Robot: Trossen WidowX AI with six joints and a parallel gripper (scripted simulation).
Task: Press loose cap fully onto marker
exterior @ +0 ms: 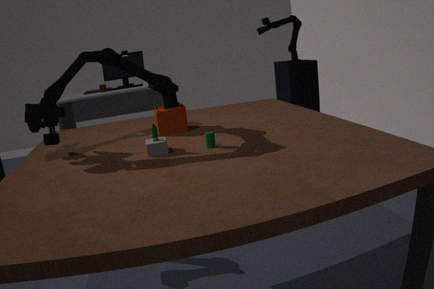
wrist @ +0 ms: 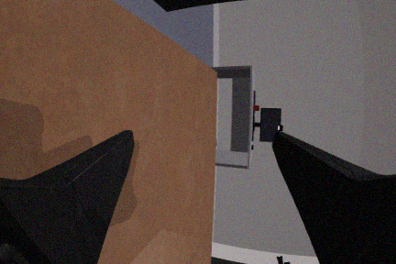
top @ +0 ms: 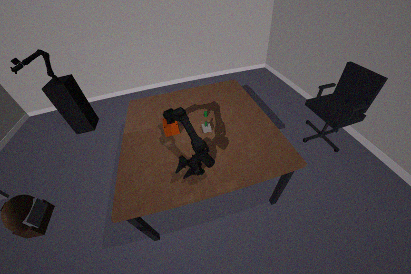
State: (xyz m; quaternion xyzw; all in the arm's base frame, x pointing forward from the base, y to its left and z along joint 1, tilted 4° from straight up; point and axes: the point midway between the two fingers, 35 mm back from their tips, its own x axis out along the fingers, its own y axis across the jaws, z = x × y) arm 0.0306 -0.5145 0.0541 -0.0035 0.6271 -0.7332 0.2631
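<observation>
The green cap lies 32 cm ahead of my gripper tip, 61 cm to the left of it and 8 cm below it. The rest, counted from my gripper tip: grey holder block: 28 cm ahead, 43 cm to the left, 8 cm below.
</observation>
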